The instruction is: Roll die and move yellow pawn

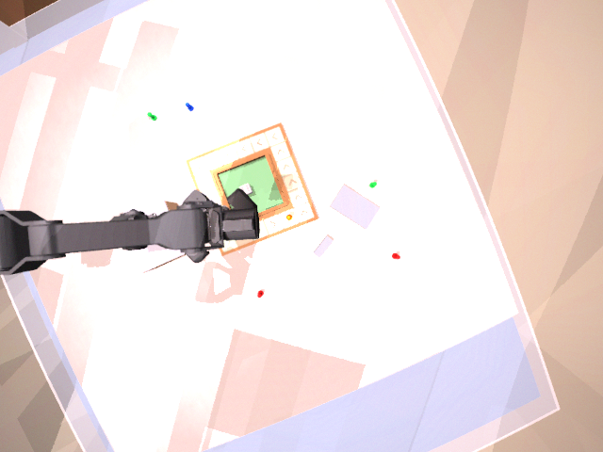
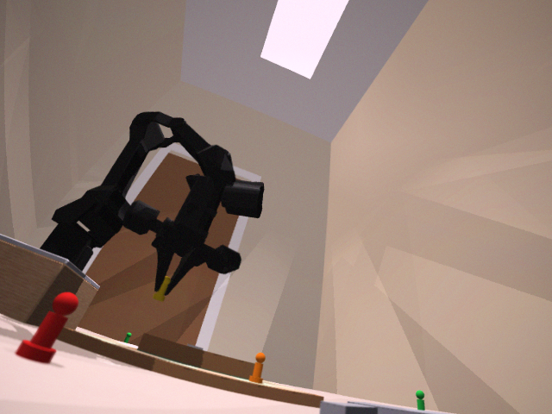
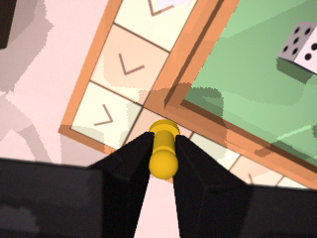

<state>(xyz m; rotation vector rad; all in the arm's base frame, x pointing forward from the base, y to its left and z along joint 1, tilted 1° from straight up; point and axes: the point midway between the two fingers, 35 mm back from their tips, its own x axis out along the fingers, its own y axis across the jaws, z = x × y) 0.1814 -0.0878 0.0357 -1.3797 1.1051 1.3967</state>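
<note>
Right now the white die is 80 mm ahead of my gripper tip, 70 mm to the left of it and 60 mm below it. From my gripper tip the other things lie so: orange pawn (140 mm ahead, 60 mm below, 50 mm to the right); then yellow pawn (10 mm above); then green tray (90 mm ahead, 80 mm below, 60 mm to the left).
</note>
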